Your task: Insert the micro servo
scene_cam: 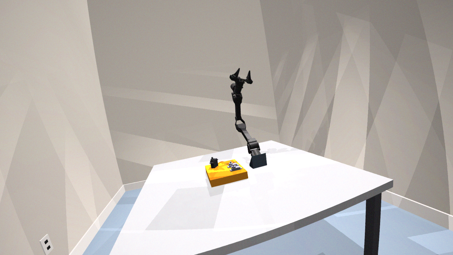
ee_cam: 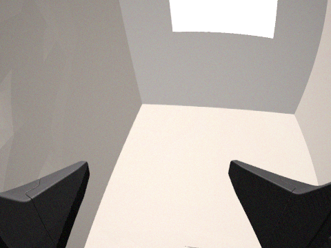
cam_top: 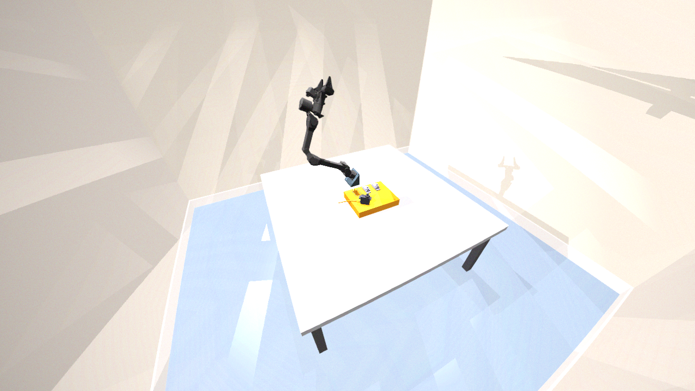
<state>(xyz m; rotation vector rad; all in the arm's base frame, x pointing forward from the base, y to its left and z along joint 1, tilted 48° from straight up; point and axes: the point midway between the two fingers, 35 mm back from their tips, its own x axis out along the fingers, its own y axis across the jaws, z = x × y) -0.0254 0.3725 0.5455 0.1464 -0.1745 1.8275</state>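
My gripper tip is 36 cm short of the orange deck, 14 cm to the right of it and 71 cm above it.
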